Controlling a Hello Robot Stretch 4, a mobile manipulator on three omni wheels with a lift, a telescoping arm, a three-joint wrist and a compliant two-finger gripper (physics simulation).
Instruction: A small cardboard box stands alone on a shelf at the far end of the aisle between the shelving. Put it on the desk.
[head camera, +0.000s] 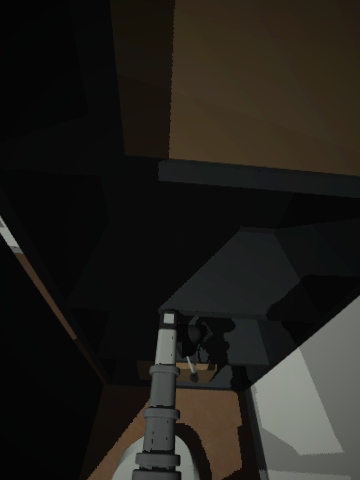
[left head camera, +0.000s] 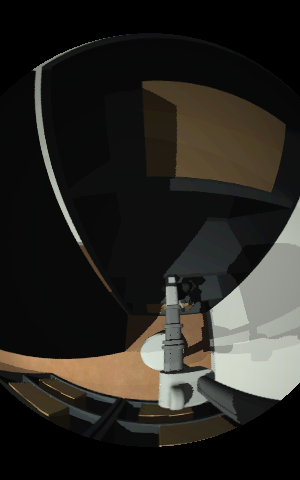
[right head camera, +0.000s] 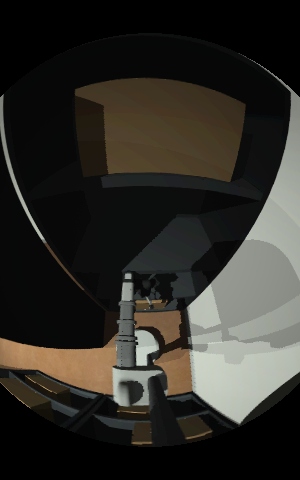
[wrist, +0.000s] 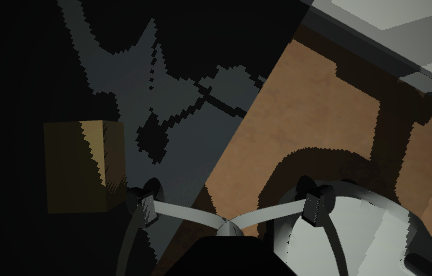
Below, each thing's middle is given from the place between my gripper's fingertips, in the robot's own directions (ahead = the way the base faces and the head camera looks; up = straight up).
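There is the small cardboard box (wrist: 85, 160), and I find it 60 mm to the left of my hand, 140 mm ahead of it and 30 mm below it.
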